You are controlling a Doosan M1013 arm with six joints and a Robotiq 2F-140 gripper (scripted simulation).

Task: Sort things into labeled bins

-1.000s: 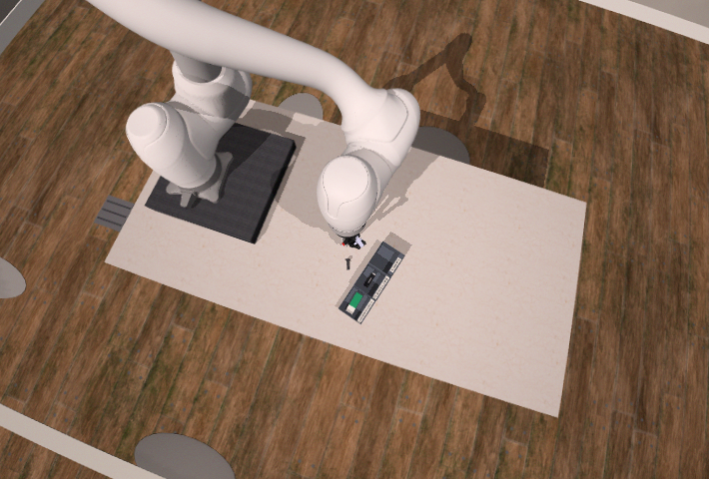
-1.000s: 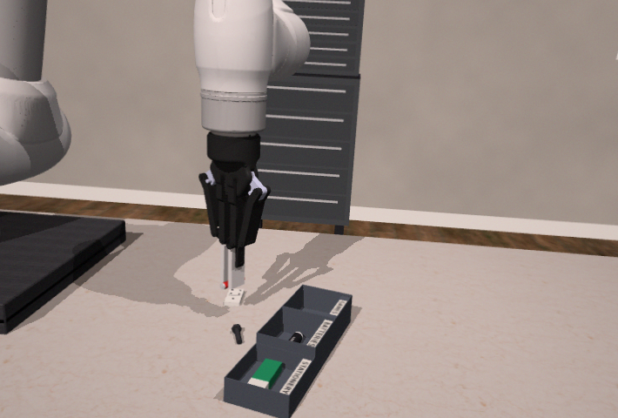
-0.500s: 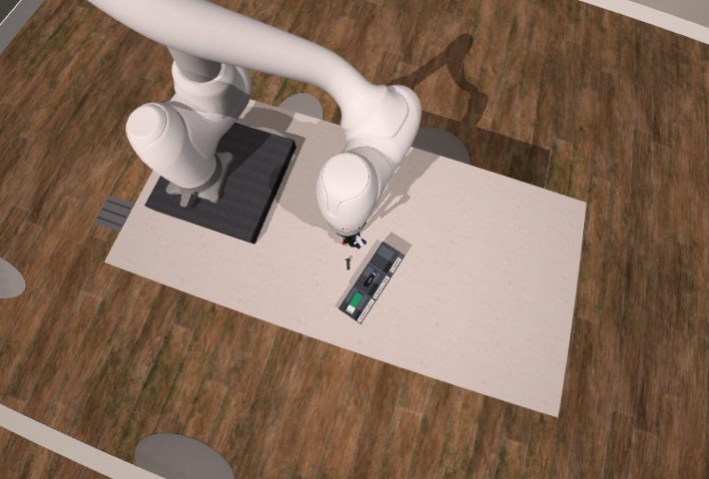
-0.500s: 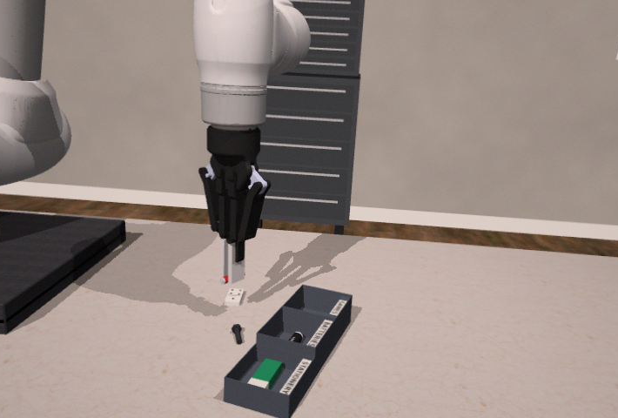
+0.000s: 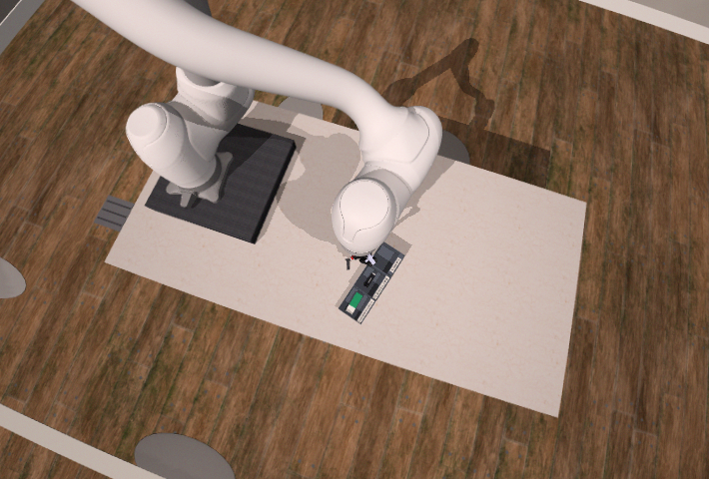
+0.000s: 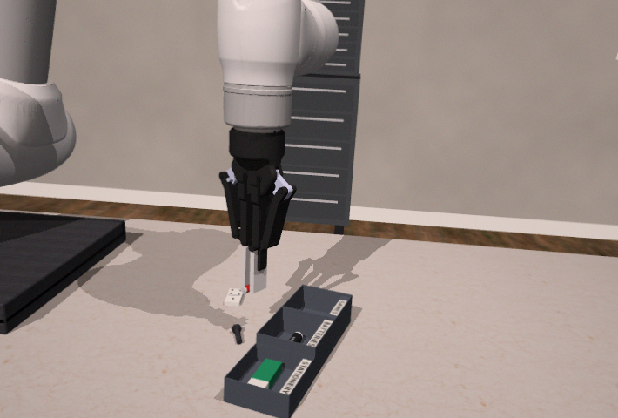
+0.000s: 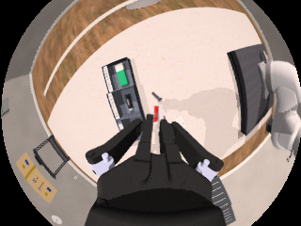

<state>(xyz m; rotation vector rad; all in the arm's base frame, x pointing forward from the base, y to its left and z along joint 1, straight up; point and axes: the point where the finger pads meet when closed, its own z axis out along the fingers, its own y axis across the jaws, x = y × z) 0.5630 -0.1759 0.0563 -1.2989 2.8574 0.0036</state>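
The black battery is 9 cm below my hand, 6 cm to the right of it and 6 cm ahead of it. Round my hand: red cylinder: 3 cm below; white domino: 10 cm to the left, 10 cm below, 4 cm behind; small black piece: 10 cm below, 2 cm to the right, 2 cm behind.
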